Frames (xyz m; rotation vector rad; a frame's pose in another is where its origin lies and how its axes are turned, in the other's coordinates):
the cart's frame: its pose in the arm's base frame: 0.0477 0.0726 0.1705 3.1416 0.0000 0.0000
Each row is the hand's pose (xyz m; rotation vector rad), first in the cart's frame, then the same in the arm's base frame.
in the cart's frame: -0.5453 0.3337 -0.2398 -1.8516 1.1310 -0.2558
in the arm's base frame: -0.4976 -0.2611 0.4103 1.0052 0.2269 1.0034
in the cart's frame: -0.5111 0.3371 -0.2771 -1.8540 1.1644 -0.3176
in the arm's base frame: -0.4634 -0.2645 0.4476 0.9796 0.2806 1.0286
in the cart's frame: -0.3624 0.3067 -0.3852 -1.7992 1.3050 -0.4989
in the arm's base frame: -0.3147 -0.2341 0.5557 0.9261 0.4401 1.1513
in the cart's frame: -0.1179 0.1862 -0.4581 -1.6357 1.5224 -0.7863
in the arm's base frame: -0.0702 -0.1136 0.6286 0.8597 0.7014 1.3580
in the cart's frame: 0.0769 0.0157 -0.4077 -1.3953 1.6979 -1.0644
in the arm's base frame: 0.1246 0.0569 0.5782 0.8159 0.9747 1.5549
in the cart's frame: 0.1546 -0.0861 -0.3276 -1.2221 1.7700 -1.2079
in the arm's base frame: 0.2023 0.1587 0.4981 0.8120 1.1335 1.6610
